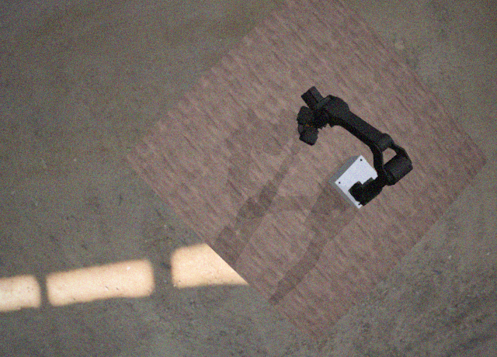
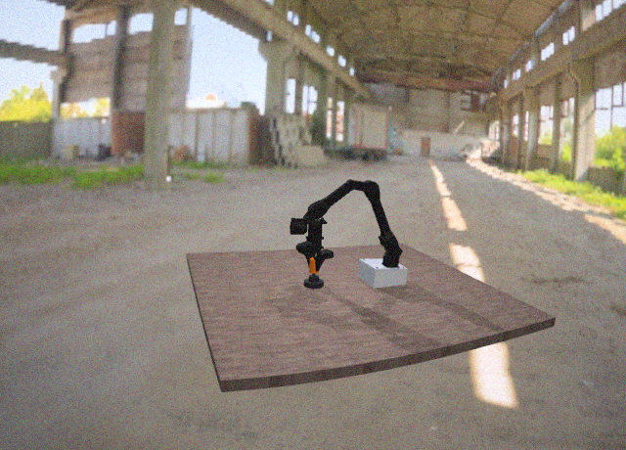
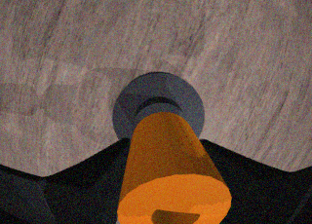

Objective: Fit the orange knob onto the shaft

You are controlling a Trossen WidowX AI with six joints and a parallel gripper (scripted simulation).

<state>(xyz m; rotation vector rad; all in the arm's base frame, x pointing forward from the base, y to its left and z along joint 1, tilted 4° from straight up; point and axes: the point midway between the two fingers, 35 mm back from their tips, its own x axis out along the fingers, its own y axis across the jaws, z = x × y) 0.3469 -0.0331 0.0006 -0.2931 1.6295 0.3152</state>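
My gripper tip is 2 cm below the orange knob. From my gripper tip the other things lie so: dark round pedestal: 4 cm below.
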